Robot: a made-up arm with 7 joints. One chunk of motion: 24 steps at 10 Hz.
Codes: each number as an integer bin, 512 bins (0 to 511) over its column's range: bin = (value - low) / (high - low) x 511, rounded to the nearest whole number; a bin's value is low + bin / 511 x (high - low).
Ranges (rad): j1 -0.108..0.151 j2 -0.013..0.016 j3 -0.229..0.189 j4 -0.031..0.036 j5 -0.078..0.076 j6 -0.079..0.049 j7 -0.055..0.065
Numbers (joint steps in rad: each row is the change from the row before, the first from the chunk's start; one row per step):
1: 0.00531 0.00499 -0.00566 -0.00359 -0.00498 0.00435 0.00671
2: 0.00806 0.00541 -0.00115 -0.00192 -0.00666 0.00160 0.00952
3: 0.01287 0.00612 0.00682 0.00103 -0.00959 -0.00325 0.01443
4: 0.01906 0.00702 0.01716 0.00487 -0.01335 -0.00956 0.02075
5: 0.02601 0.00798 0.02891 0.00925 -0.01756 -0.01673 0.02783
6: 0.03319 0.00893 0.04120 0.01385 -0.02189 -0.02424 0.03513
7: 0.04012 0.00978 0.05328 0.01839 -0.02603 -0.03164 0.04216
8: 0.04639 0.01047 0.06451 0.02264 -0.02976 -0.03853 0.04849
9: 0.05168 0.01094 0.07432 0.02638 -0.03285 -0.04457 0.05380
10: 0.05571 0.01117 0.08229 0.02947 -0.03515 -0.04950 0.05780
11: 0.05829 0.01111 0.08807 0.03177 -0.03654 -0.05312 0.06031
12: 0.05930 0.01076 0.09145 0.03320 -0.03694 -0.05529 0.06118
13: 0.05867 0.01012 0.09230 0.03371 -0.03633 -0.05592 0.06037
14: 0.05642 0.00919 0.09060 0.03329 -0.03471 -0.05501 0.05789
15: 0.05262 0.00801 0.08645 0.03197 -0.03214 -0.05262 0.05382
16: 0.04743 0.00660 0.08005 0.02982 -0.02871 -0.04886 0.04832
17: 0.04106 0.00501 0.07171 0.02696 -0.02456 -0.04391 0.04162
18: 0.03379 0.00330 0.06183 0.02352 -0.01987 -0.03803 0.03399
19: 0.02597 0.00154 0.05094 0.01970 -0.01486 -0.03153 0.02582
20: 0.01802 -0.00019 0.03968 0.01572 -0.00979 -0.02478 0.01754
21: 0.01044 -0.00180 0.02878 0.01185 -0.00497 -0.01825 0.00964
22: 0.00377 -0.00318 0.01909 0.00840 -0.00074 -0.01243 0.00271
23: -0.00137 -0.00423 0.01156 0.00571 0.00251 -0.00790 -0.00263
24: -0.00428 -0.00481 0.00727 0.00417 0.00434 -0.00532 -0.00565
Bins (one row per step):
1: 224 317 273 209 242 333 263
2: 229 324 279 222 237 322 275
3: 238 337 288 244 227 302 296
4: 251 353 301 274 215 277 323
5: 264 370 315 307 201 249 353
6: 279 386 330 342 186 219 384
7: 292 401 345 377 172 189 414
8: 305 414 359 409 160 162 441
9: 315 422 371 438 150 137 463
10: 323 426 381 461 142 118 480
11: 328 425 388 479 138 103 491
12: 330 419 392 490 136 95 495
13: 329 407 393 494 138 92 491
14: 324 391 391 490 144 96 481
15: 317 370 386 480 152 105 463
16: 307 345 378 464 164 120 440
17: 294 317 368 442 177 140 411
18: 280 287 356 416 193 164 379
19: 264 256 342 387 210 190 344
20: 249 226 328 356 226 216 309
21: 234 197 315 327 242 243 275
22: 221 173 303 300 256 266 246
23: 210 155 294 280 267 284 223
24: 205 144 289 268 273 294 210

